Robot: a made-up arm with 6 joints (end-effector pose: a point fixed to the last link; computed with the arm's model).
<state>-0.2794 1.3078 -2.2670 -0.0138 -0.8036 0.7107</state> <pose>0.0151 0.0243 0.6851 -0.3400 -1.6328 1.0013</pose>
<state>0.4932 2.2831 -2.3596 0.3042 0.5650 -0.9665</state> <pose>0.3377 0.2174 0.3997 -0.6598 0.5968 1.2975</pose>
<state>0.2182 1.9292 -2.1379 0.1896 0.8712 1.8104</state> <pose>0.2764 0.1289 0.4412 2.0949 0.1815 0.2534</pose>
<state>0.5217 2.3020 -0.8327 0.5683 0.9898 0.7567</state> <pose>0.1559 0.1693 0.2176 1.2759 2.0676 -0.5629</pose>
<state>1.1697 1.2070 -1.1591 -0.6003 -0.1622 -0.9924</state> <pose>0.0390 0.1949 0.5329 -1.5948 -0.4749 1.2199</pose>
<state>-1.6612 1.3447 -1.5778 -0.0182 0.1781 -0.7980</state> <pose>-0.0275 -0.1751 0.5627 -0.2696 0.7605 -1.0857</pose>
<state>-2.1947 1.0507 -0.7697 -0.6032 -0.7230 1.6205</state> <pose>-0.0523 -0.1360 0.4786 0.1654 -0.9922 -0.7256</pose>
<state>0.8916 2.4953 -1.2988 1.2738 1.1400 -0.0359</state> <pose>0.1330 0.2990 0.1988 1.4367 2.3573 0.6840</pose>
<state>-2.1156 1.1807 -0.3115 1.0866 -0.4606 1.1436</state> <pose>-0.1125 -0.1111 0.3617 0.4150 -2.3508 -1.3912</pose>
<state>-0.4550 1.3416 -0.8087 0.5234 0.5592 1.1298</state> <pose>0.1593 -0.0152 0.3864 1.9879 0.0240 -0.2912</pose>
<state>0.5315 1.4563 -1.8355 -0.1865 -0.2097 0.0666</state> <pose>0.1633 0.1270 0.6020 -0.1225 -0.4981 1.1681</pose>
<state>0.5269 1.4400 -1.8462 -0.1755 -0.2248 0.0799</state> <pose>0.1566 0.1221 0.6078 -0.1033 -0.5439 1.1691</pose>
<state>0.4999 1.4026 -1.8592 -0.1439 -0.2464 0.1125</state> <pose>0.1443 0.1092 0.6177 -0.0546 -0.6230 1.1599</pose>
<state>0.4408 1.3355 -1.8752 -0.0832 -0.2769 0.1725</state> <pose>0.1219 0.0864 0.6319 0.0283 -0.7516 1.1404</pose>
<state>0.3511 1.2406 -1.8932 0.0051 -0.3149 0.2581</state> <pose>0.0862 0.0580 0.6470 0.1284 -0.9301 1.1202</pose>
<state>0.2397 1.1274 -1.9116 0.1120 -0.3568 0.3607</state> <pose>0.0376 0.0326 0.6583 0.2183 -1.1433 1.1150</pose>
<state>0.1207 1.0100 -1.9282 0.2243 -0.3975 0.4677</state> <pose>-0.0175 0.0178 0.6625 0.2769 -1.3607 1.1374</pose>
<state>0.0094 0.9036 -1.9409 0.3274 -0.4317 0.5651</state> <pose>-0.0691 0.0159 0.6595 0.2996 -1.5471 1.1862</pose>
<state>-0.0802 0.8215 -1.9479 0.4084 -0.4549 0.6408</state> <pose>-0.1079 0.0223 0.6530 0.2989 -1.6767 1.2432</pose>
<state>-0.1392 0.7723 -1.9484 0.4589 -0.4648 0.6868</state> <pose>-0.1292 0.0299 0.6474 0.2928 -1.7424 1.2831</pose>
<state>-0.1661 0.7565 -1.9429 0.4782 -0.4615 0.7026</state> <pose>-0.1340 0.0337 0.6454 0.2935 -1.7525 1.2913</pose>
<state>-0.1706 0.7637 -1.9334 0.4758 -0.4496 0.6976</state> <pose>-0.1279 0.0337 0.6461 0.3012 -1.7273 1.2746</pose>
